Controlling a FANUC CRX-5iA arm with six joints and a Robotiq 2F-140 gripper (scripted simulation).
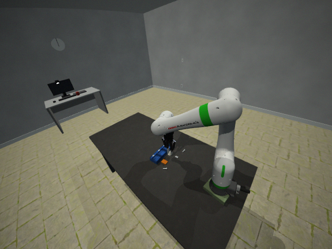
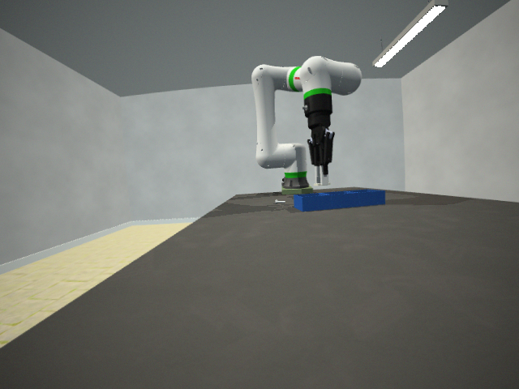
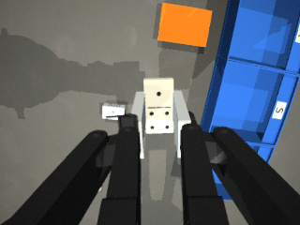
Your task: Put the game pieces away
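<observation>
My hand is 80 mm short of the yellow die, 90 mm to the left of it and 80 mm above it. The rest, counted from my hand: white domino (30 mm below); orange tile (20 mm ahead, 70 mm to the left, 90 mm below); pale grey piece (50 mm behind, 30 mm to the right, 90 mm below).
</observation>
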